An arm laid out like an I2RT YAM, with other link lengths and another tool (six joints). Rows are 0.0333 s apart.
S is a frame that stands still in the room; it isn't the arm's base.
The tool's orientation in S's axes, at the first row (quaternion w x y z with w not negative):
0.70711 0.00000 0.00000 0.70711
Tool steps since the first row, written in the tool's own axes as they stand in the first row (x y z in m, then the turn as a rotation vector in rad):
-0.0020 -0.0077 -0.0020 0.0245 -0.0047 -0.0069
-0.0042 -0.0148 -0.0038 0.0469 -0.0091 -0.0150
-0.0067 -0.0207 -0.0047 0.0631 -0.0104 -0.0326
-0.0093 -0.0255 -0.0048 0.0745 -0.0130 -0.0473
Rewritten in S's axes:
0.0077 -0.0020 -0.0020 0.0047 0.0245 -0.0069
0.0148 -0.0042 -0.0038 0.0091 0.0469 -0.0150
0.0207 -0.0067 -0.0047 0.0104 0.0631 -0.0326
0.0255 -0.0093 -0.0048 0.0130 0.0745 -0.0473

